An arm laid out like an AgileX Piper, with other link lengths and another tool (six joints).
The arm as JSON. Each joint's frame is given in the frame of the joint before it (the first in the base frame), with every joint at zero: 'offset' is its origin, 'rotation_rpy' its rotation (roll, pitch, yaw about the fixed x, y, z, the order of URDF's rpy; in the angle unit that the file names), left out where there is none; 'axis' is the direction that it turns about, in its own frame. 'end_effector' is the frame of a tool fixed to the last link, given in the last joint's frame.
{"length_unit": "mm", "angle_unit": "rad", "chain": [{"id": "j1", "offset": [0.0, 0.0, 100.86], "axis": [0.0, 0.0, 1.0]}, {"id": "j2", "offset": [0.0, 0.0, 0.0], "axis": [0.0, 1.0, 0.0]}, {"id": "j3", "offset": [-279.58, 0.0, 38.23], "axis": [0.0, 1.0, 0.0]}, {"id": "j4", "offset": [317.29, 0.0, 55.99], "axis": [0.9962, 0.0, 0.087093]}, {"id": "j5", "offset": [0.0, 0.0, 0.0], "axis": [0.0, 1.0, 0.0]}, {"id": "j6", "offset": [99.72, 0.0, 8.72], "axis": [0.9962, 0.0, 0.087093]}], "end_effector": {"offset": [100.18, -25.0, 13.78], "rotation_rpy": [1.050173, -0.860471, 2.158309]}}
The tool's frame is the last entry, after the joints.
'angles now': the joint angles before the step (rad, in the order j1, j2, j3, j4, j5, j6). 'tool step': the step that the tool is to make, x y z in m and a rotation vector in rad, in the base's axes. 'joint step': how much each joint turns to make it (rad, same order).
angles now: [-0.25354, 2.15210, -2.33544, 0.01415, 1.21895, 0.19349]
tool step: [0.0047, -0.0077, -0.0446, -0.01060, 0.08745, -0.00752]
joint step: [-0.00008, 0.05899, 0.02292, -0.03301, 0.00009, -0.00008]
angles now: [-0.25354, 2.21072, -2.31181, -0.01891, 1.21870, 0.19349]
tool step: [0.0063, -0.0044, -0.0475, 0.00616, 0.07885, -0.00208]
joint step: [-0.00010, 0.07768, 0.00040, -0.01392, -0.00021, -0.00010]
